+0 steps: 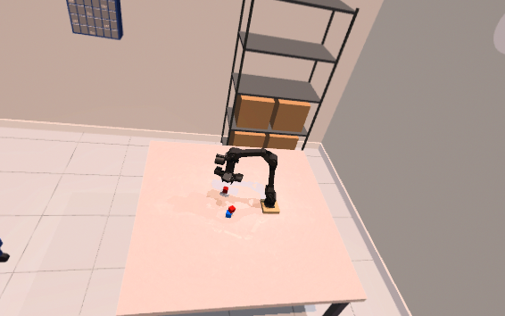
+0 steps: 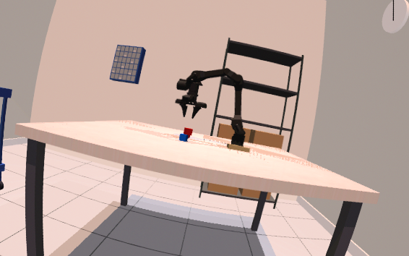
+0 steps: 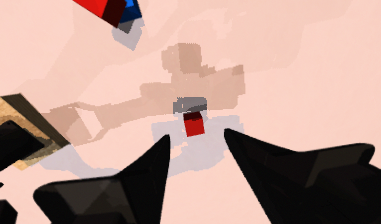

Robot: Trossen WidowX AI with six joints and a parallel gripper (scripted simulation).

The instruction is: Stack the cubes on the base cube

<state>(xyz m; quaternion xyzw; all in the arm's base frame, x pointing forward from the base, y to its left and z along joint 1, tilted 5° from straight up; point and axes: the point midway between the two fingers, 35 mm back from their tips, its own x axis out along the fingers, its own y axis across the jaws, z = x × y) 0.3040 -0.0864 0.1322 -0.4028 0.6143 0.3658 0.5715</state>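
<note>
My gripper tip is now 180 mm to the right of the blue base cube, 100 mm above it and 10 mm past it.
</note>
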